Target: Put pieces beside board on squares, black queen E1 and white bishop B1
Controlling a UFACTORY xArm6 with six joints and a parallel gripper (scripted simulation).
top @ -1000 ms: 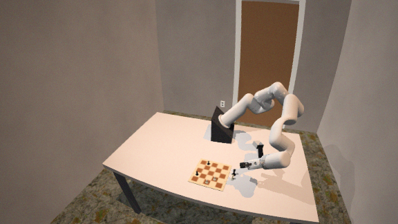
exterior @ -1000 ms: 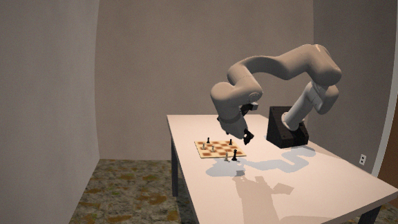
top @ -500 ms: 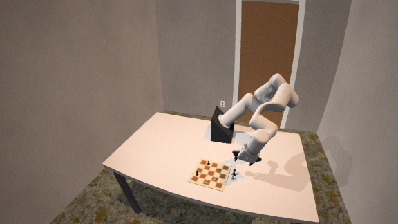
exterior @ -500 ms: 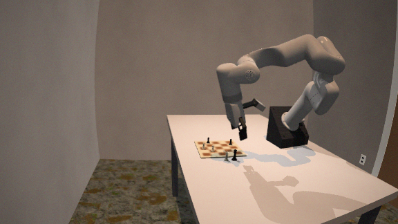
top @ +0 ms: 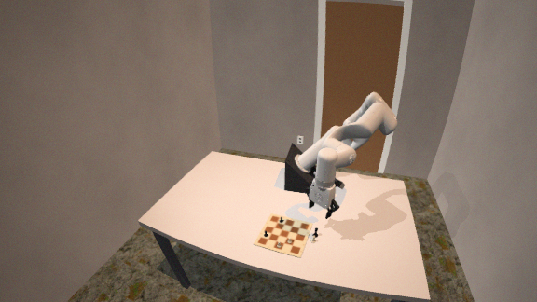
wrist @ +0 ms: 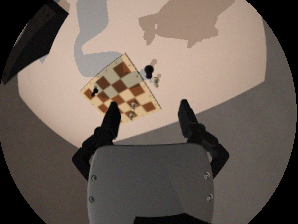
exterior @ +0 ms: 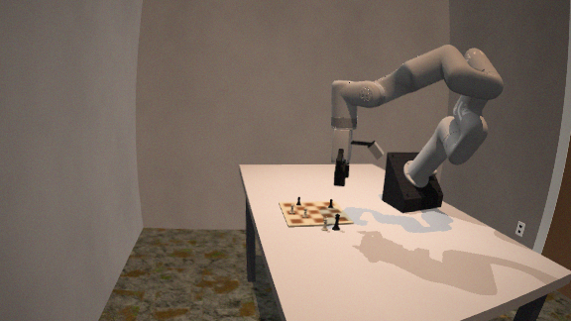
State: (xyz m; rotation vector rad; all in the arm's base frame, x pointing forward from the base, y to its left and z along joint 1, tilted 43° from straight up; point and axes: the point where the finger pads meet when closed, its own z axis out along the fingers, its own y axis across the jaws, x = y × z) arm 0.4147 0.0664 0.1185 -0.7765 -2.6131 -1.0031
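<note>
Now: hand 140 mm above the black queen. Round my hand: chessboard 20 mm ahead, 140 mm to the right, 160 mm below; then white bishop 40 mm ahead, 10 mm to the right, 140 mm below.
</note>
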